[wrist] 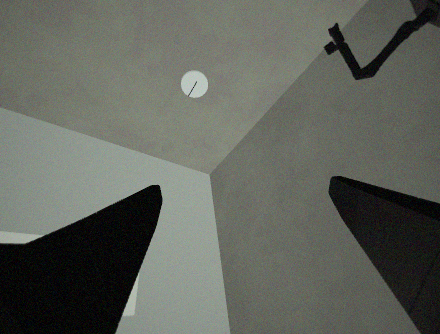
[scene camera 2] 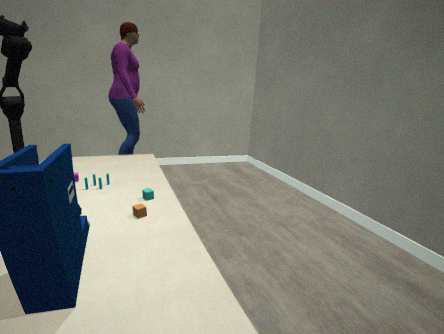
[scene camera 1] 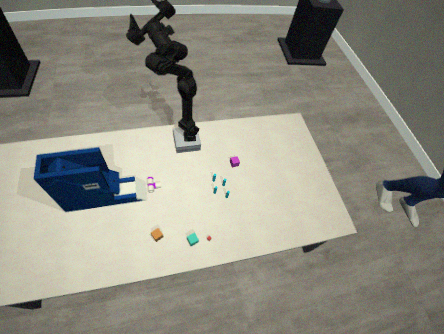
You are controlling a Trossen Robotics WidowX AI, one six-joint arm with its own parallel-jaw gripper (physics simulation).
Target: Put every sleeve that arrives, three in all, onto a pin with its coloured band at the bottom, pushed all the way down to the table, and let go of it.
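Observation:
White sleeves with magenta bands (scene camera 1: 150, 185) lie close together on the table just off the end of the blue chute's pale tray; how many there are and which way each band faces is too small to tell. They do not show in scene camera 2. Four thin teal pins (scene camera 1: 215, 190) (scene camera 2: 100, 183) stand upright in a group right of the sleeves in scene camera 1, with no sleeve on them. My gripper (scene camera 1: 142, 10) (wrist: 244, 188) is open and empty, raised high behind the table, far from sleeves and pins. The wrist view shows walls and ceiling between its fingers.
The tall blue dispenser (scene camera 1: 80, 192) (scene camera 2: 37, 240) stands left of the sleeves. A magenta cube (scene camera 1: 235, 161) (scene camera 2: 76, 177) is behind the pins. An orange cube (scene camera 1: 157, 234) (scene camera 2: 139, 211), a teal cube (scene camera 1: 192, 239) (scene camera 2: 148, 194) and a small red cube (scene camera 1: 209, 238) lie towards the front edge.

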